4 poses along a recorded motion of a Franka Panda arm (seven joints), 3.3 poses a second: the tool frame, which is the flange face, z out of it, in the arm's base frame.
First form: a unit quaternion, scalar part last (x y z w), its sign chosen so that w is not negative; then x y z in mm.
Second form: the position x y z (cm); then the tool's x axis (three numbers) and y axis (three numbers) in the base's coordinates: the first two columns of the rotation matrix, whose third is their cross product. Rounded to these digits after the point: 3 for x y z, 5 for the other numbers.
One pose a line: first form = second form
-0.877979, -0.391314, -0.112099, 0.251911, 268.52, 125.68, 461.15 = 26.852, 12.568, 46.115, 0.66861, 0.63065, 0.39399, 0.74361, -0.56683, -0.35461
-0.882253, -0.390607, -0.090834, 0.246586, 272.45, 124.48, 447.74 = 27.245, 12.448, 44.774, 0.67835, 0.64443, 0.35291, 0.73403, -0.57324, -0.36414
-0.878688, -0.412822, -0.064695, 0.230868, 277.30, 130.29, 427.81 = 27.730, 13.029, 42.781, 0.65079, 0.69561, 0.30431, 0.75536, -0.55256, -0.35231
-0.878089, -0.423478, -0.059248, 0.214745, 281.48, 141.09, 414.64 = 28.148, 14.109, 41.464, 0.63431, 0.71826, 0.28593, 0.76915, -0.54910, -0.32695
